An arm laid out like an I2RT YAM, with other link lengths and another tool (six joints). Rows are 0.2 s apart.
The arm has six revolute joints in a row. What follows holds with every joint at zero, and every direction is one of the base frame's.
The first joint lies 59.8 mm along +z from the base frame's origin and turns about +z.
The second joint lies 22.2 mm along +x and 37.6 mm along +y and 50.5 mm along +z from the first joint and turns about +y.
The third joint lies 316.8 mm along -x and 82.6 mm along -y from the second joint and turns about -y.
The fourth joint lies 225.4 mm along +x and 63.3 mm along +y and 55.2 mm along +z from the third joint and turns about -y.
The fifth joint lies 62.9 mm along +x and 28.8 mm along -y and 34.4 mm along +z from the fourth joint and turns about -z.
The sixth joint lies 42 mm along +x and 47.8 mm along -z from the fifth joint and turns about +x.
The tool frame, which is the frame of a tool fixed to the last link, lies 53 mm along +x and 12 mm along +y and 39 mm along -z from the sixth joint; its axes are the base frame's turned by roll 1.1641, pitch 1.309 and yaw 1.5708 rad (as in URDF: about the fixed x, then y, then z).
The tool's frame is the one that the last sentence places.
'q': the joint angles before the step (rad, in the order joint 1, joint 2, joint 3, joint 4, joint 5, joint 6). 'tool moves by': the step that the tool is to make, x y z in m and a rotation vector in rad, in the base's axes. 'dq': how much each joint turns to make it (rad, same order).
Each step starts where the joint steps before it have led.
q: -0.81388 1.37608 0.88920 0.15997 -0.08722 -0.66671
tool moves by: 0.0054 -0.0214 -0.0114 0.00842 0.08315 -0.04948
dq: -0.01214 0.09157 0.05628 -0.02992 0.05432 -0.03845
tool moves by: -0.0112 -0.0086 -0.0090 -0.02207 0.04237 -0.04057
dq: -0.02937 0.01209 -0.02644 0.02601 0.02829 -0.03832
